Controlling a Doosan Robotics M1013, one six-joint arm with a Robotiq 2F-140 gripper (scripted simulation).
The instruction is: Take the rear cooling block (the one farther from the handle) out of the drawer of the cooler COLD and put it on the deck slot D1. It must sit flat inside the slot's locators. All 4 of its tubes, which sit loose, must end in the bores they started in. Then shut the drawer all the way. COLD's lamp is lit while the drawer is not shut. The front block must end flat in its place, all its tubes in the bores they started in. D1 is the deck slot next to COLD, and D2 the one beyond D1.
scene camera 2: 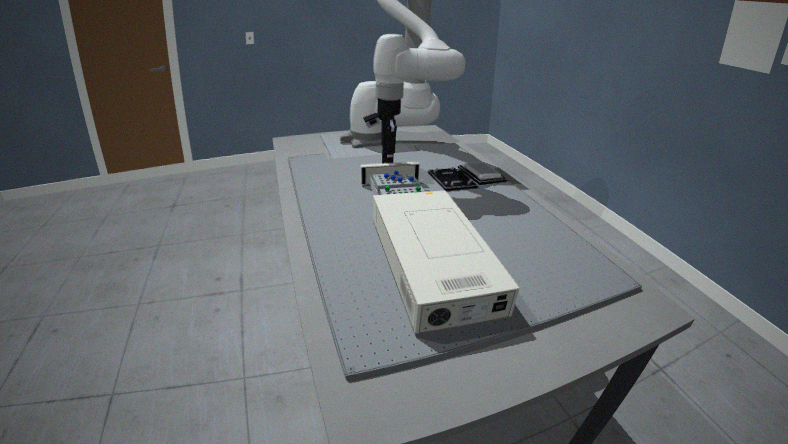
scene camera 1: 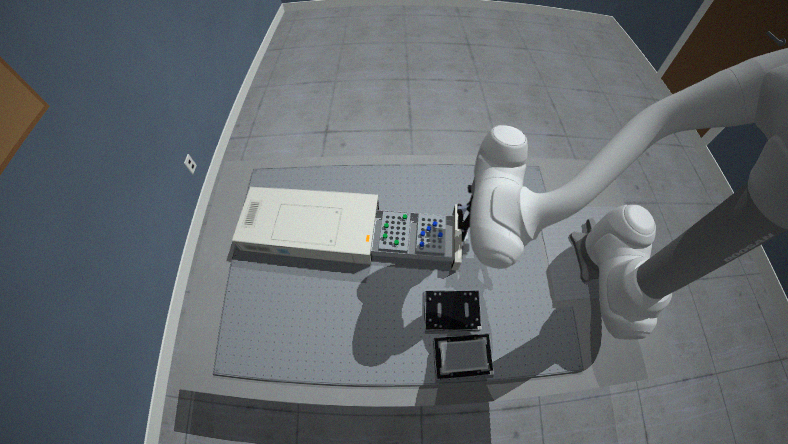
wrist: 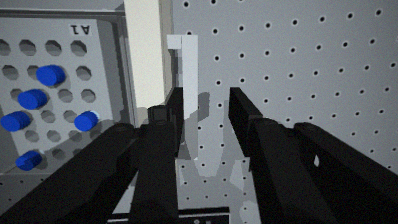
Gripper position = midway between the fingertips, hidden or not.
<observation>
In view: my gripper (scene camera 2: pixel 387 168), a cooler COLD (scene camera 2: pixel 447 276), a cooling block (wrist: pixel 100 39), a cooling block (scene camera 1: pixel 398 229) and a deck slot D1 (scene camera 1: pixel 453 318).
The cooler COLD also shows in scene camera 1 (scene camera 1: pixel 332 226). My gripper shows as well in the wrist view (wrist: pixel 206 102).
</observation>
